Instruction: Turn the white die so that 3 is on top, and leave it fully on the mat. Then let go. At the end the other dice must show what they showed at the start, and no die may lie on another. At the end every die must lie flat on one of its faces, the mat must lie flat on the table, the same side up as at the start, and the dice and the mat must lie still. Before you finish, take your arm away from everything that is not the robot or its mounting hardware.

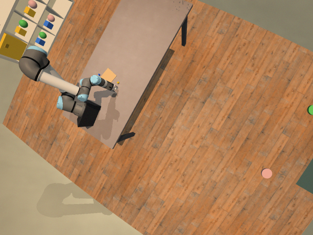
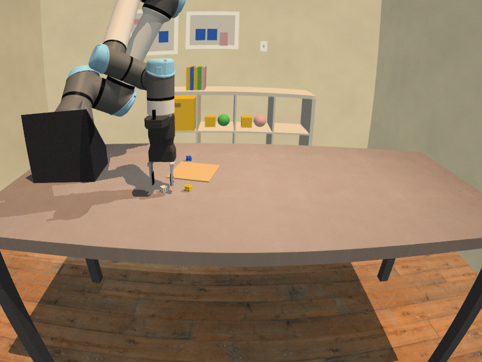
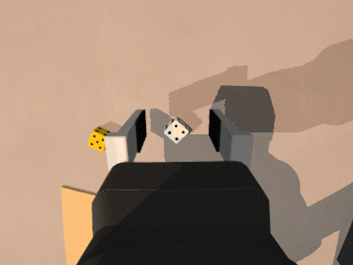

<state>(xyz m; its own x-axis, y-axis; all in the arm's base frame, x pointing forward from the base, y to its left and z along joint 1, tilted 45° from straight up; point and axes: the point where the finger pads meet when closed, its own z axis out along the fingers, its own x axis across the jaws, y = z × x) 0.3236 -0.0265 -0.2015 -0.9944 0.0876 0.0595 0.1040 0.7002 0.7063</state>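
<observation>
The white die is 40 mm below my hand and 10 mm to the left of it. Also, from my hand: yellow die 70 mm ahead, 40 mm below, 10 mm to the left; mat 150 mm to the left, 90 mm ahead, 40 mm below; blue die 260 mm to the left, 70 mm ahead, 40 mm below.
</observation>
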